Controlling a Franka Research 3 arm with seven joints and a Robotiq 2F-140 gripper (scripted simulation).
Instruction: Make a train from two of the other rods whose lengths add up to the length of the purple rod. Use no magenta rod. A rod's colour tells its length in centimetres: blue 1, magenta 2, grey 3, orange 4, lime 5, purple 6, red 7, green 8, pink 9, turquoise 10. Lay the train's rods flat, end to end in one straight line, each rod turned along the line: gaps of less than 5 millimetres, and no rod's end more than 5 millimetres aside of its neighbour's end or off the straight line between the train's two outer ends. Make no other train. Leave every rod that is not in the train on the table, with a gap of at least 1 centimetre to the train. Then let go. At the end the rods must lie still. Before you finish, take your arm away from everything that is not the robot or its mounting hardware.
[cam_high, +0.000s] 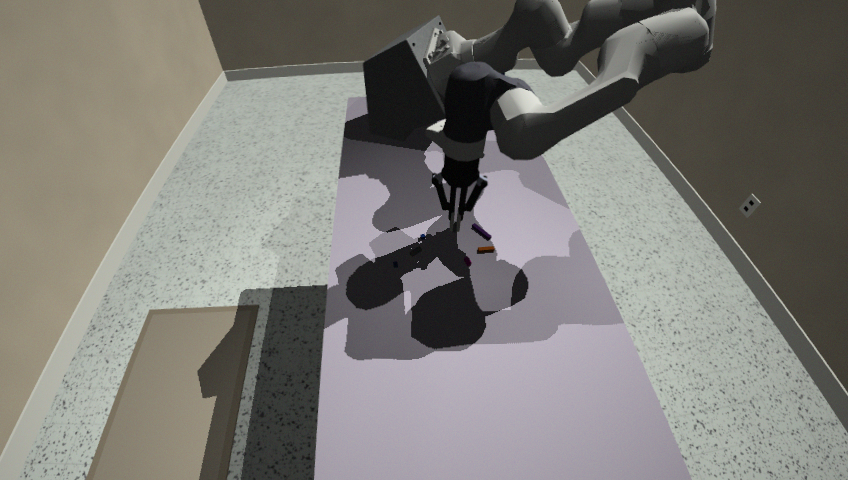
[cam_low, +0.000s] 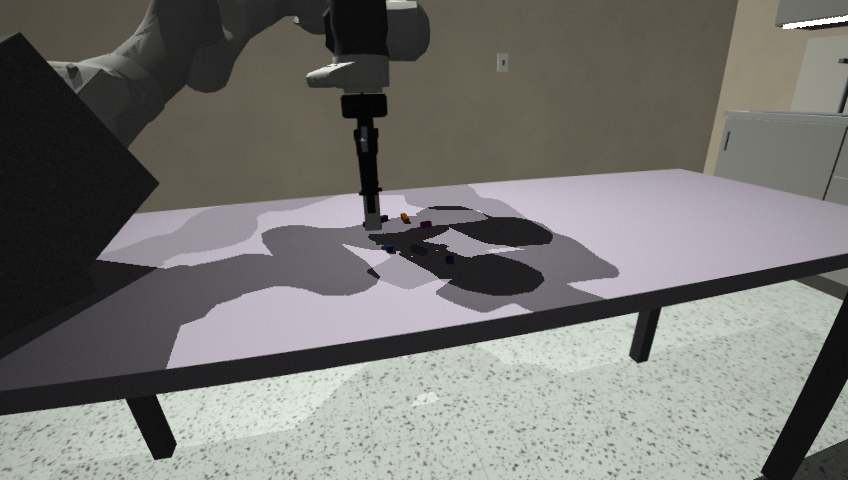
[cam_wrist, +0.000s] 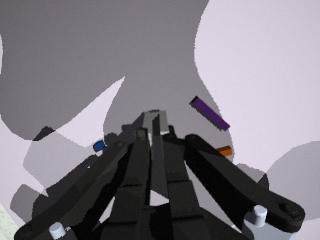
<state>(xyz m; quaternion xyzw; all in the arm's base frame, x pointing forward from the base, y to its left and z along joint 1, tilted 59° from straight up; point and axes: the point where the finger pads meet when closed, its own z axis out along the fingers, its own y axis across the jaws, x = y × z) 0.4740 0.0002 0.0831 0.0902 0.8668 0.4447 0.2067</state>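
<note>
Now: the purple rod 7 cm to the left of my hand and 4 cm below it. Also, from my hand: orange rod 6 cm ahead, 8 cm to the left, 4 cm below; then magenta rod 10 cm ahead, 4 cm to the left, 4 cm below.
</note>
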